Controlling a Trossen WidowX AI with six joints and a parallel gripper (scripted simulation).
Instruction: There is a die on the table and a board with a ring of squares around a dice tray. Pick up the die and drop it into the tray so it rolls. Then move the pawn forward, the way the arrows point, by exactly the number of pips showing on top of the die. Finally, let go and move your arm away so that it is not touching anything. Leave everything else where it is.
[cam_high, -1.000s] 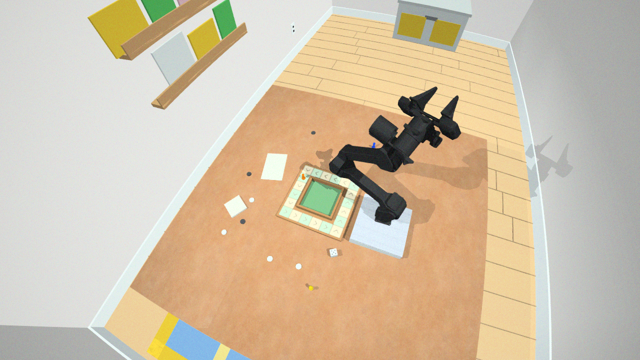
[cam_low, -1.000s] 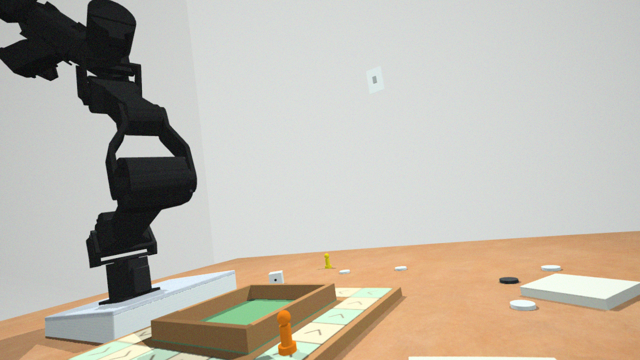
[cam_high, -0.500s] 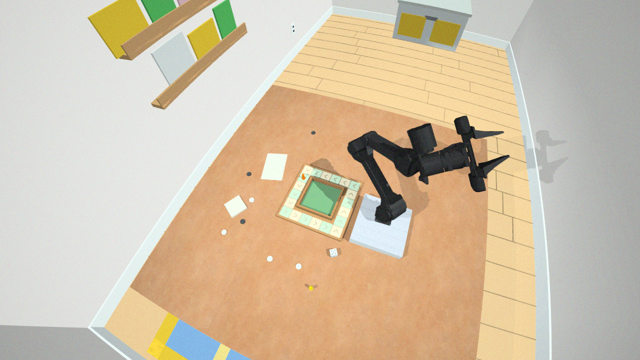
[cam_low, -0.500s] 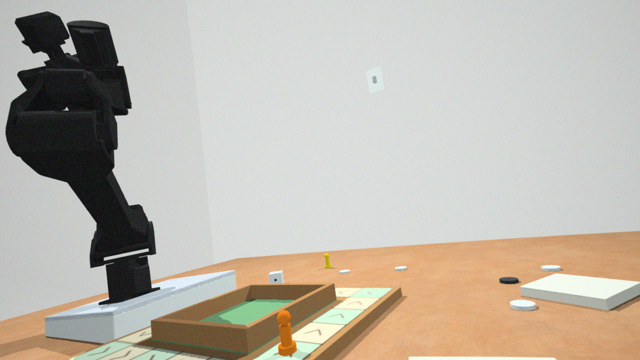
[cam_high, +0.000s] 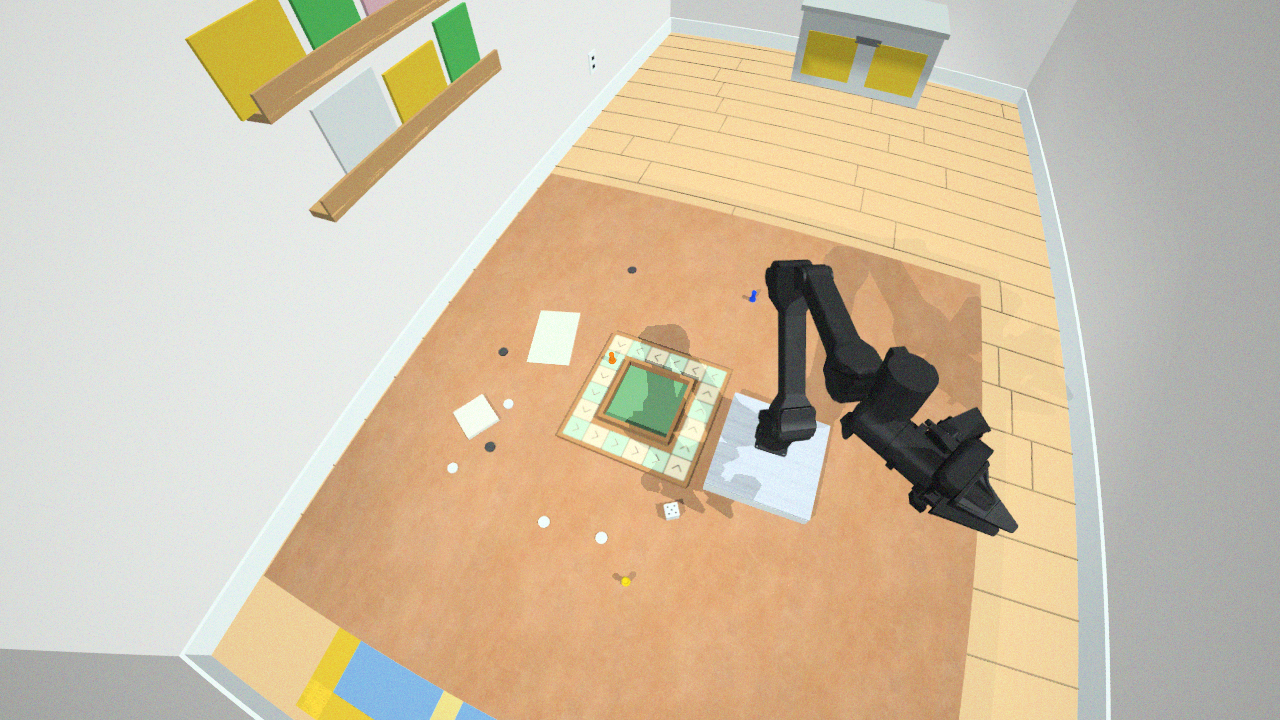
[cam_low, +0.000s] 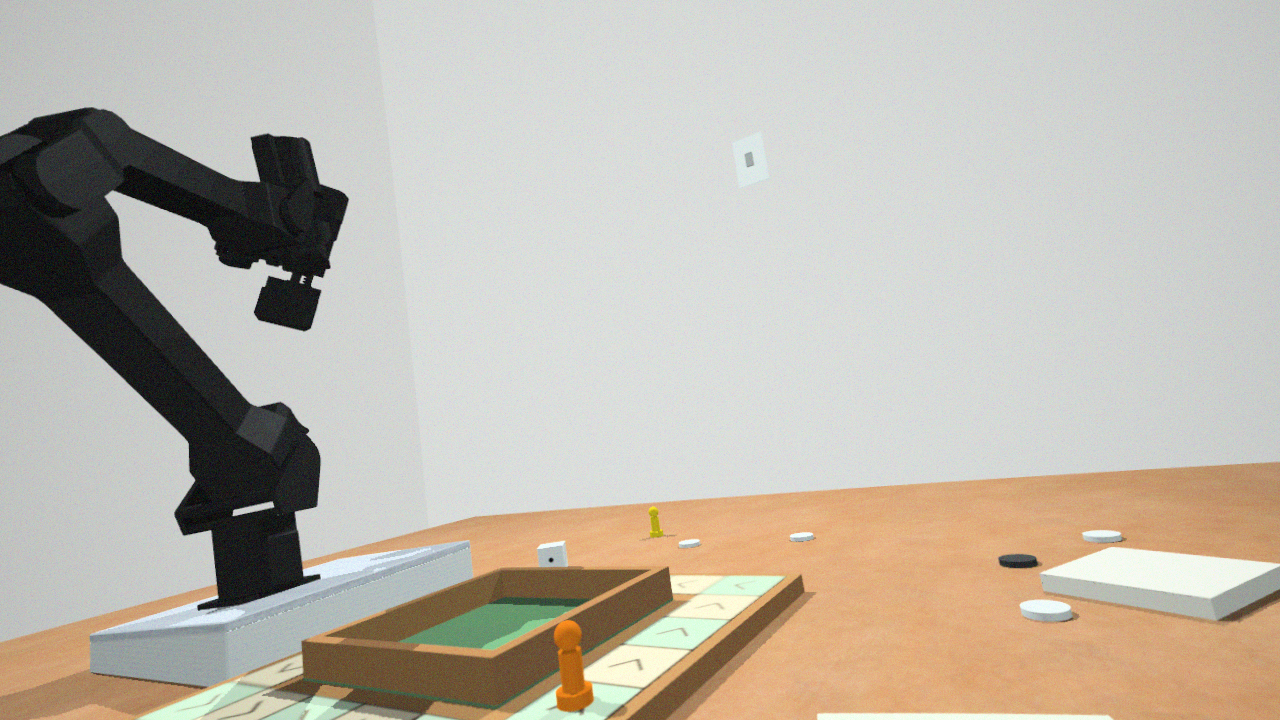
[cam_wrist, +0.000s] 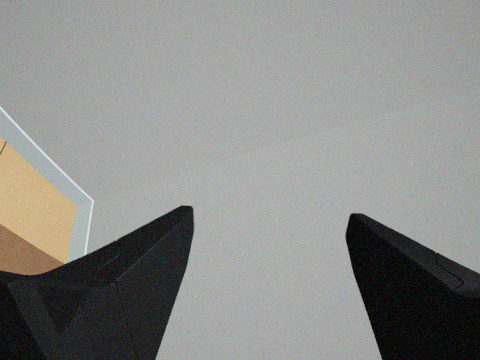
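Now: gripper tip 38 cm short of the die, 3 cm to the left of it and 40 cm above it. From my gripper tip the other things lie so: orange pawn (61 cm ahead, 31 cm to the right, 39 cm below); green dice tray (50 cm ahead, 23 cm to the right, 41 cm below); yellow pawn (43 cm ahead, 12 cm to the left, 40 cm below).
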